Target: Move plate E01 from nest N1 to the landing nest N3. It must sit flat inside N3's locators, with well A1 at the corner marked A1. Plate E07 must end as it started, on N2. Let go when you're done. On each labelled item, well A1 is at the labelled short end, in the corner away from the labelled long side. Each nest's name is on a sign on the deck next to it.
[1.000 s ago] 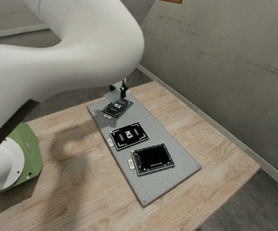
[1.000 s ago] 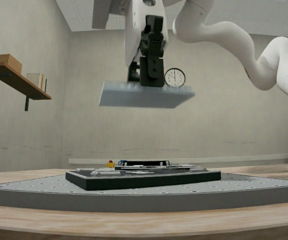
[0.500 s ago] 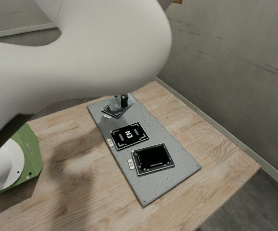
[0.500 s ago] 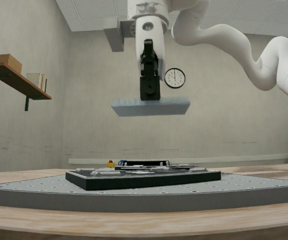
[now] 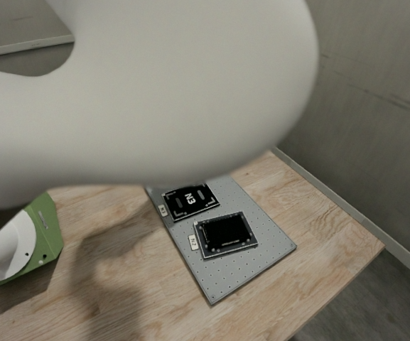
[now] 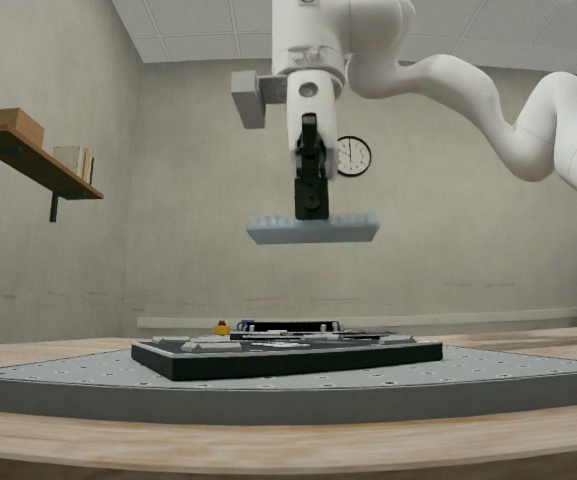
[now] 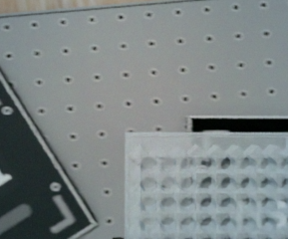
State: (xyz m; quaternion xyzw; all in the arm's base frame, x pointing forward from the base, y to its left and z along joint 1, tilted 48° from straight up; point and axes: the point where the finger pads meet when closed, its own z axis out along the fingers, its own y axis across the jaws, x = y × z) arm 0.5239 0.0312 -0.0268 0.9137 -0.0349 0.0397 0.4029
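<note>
Right now my hand is 10 mm past the nest N3, 60 mm to the left of it and 130 mm above it. Round my hand: nest N1: 40 mm ahead, 170 mm to the left, 130 mm below; then plate E01: 10 mm below; then black well plate: 10 mm ahead, 230 mm to the right, 110 mm below.
</note>
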